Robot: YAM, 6 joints.
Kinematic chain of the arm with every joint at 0, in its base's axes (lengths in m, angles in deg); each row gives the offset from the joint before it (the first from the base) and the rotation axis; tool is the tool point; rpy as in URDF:
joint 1: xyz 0 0 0.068 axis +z
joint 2: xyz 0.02 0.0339 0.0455 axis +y
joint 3: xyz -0.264 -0.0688 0 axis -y
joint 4: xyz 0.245 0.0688 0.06 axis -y
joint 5: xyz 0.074 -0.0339 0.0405 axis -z
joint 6: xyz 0.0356 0 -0.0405 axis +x
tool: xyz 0 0 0 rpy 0 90 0
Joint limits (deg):
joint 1: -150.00..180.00
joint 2: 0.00..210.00
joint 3: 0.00..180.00
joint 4: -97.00..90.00
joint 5: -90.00..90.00
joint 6: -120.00..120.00
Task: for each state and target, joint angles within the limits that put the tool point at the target. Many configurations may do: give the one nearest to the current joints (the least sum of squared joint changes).
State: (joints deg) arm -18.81 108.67 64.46 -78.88 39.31 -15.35
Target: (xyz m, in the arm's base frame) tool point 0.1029 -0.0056 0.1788
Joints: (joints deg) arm 6.32 77.98 34.15 -97.00 28.32 -15.35
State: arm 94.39 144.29 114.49 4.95 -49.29 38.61
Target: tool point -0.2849 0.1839 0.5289
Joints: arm 141.99 92.36 108.84 -1.01 -59.13 38.61
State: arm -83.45 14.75 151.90 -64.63 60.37 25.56
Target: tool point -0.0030 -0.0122 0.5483
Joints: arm -68.70 50.95 115.94 -74.30 11.71 25.56
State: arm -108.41 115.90 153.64 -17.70 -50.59 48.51
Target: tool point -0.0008 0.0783 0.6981
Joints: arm -70.57 75.26 168.27 -30.61 -45.27 48.51
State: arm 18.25 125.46 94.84 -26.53 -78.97 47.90
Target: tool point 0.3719 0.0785 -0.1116
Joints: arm 6.73 162.60 87.23 -23.84 -74.96 47.90
